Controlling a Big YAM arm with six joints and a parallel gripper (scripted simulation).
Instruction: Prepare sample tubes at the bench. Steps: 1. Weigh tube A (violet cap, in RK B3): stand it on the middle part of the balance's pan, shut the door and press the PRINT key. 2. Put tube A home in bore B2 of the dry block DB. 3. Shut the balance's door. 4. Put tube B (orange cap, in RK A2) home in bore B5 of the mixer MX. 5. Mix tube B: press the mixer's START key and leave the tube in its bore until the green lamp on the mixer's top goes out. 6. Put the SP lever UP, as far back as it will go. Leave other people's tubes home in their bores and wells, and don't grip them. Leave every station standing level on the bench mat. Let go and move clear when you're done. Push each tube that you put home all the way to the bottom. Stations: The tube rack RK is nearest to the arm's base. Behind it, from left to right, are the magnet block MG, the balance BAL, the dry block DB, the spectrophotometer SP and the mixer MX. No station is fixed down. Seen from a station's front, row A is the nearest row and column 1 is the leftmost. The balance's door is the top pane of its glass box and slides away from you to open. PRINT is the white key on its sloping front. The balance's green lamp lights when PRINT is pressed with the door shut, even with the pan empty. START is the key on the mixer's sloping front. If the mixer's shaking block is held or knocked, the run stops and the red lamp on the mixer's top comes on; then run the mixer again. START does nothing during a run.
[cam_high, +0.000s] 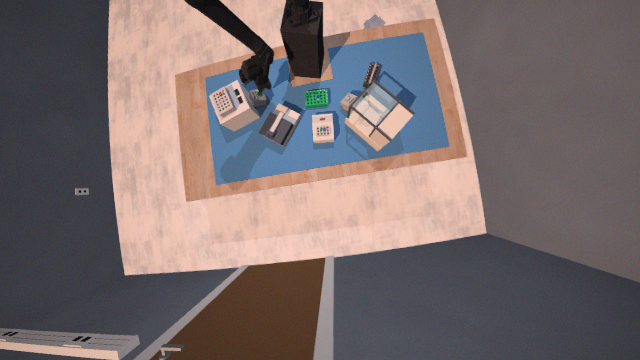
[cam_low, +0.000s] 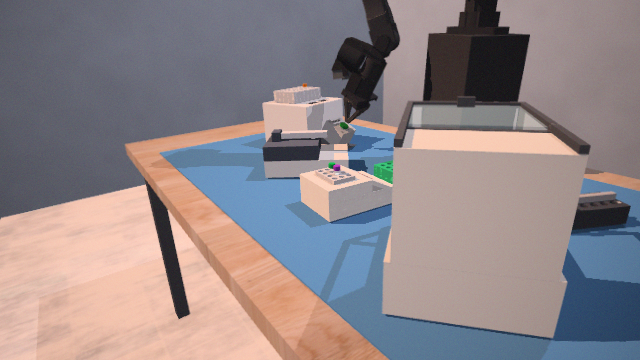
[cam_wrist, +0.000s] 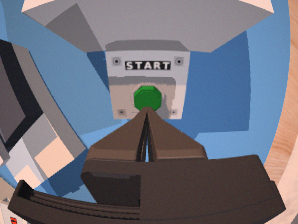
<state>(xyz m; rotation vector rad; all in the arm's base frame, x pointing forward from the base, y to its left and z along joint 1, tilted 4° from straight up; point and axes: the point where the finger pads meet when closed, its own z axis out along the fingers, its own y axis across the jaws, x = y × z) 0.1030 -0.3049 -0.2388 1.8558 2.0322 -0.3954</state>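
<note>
The mixer's start key lies 20 mm below my hand and 10 mm to the right of it. From my hand the other things lie so: mixer's shaking block (190 mm to the right, 60 mm above, 20 mm ahead); then spectrophotometer lever (210 mm ahead, 30 mm to the left); then orange-capped tube (180 mm to the right, 70 mm above, 10 mm behind).
</note>
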